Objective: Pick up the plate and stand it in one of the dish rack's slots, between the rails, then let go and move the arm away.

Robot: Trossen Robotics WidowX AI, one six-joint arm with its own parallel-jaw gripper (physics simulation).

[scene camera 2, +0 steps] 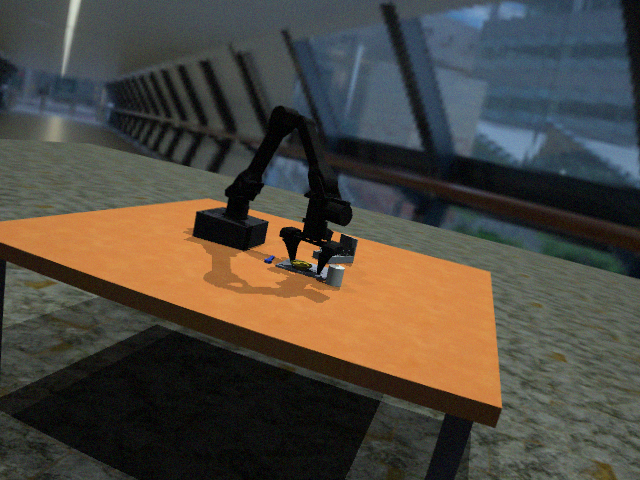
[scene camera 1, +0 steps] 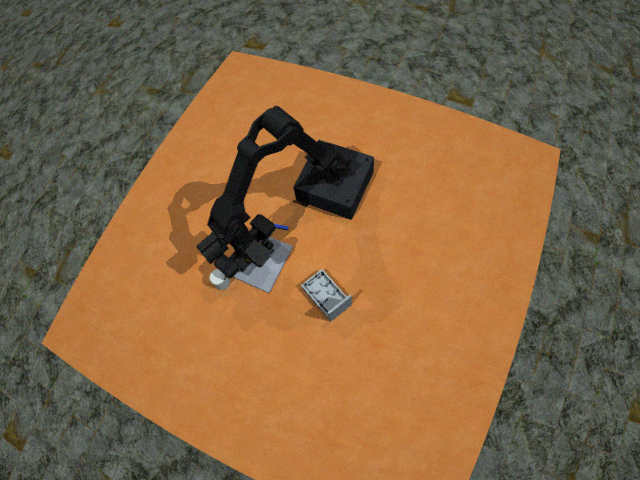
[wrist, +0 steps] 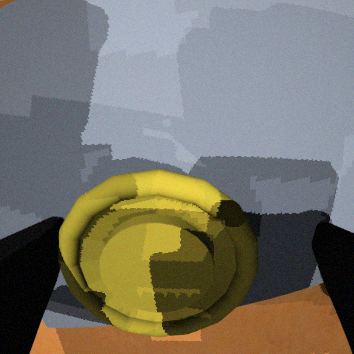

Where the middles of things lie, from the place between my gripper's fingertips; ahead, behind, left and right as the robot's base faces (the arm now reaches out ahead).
My gripper is now 1 cm past the yellow plate [wrist: 155, 252] and 1 cm below it. Also, from my hand: grey mat [scene camera 1: 264, 278] (1 cm behind, 3 cm to the left); grey dish rack [scene camera 1: 321, 289] (2 cm behind, 24 cm to the left, 3 cm above).
